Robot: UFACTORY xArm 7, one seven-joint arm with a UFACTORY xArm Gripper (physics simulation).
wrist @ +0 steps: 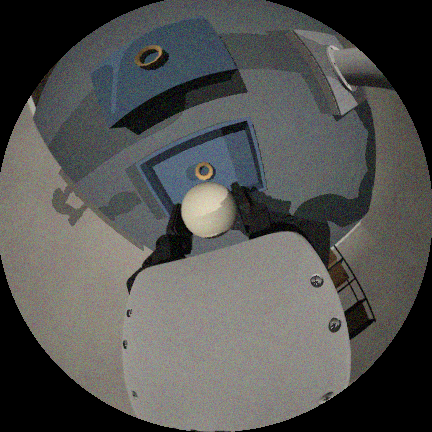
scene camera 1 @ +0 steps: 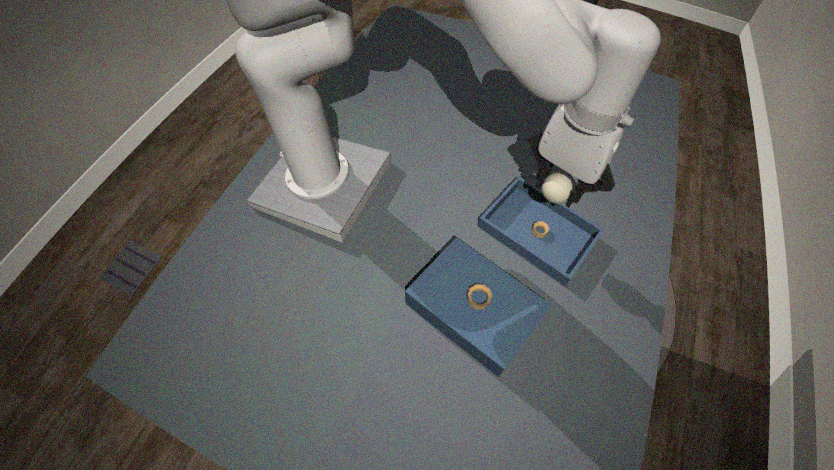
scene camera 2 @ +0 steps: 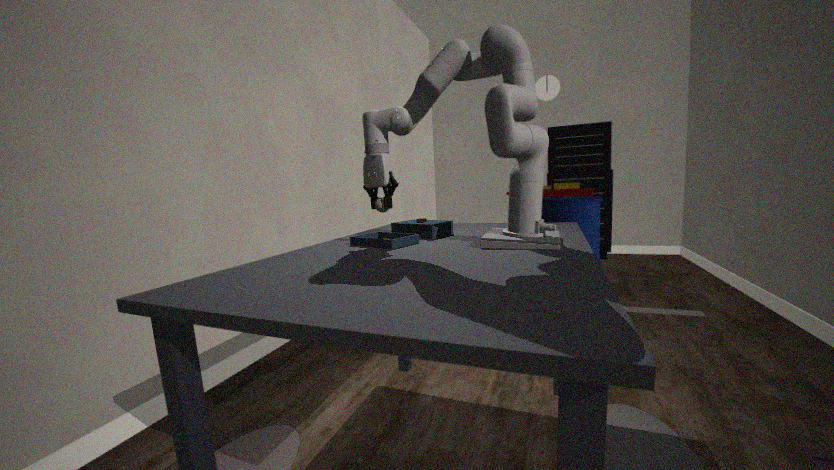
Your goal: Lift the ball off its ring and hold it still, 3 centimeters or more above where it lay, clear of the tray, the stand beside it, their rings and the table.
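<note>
A cream ball is held between the black fingers of my gripper, which is shut on it. In scene camera 2 the ball hangs well above the blue tray, with a gap of air under it. An orange ring lies empty on the tray's floor. The blue stand is beside the tray and bears a second orange ring, also empty. The ball touches neither tray, stand nor ring.
The tray and stand are on the grey table. The robot's base plate sits on the same table, away from the tray. A blue bin and a black shelf stand on the floor behind the table.
</note>
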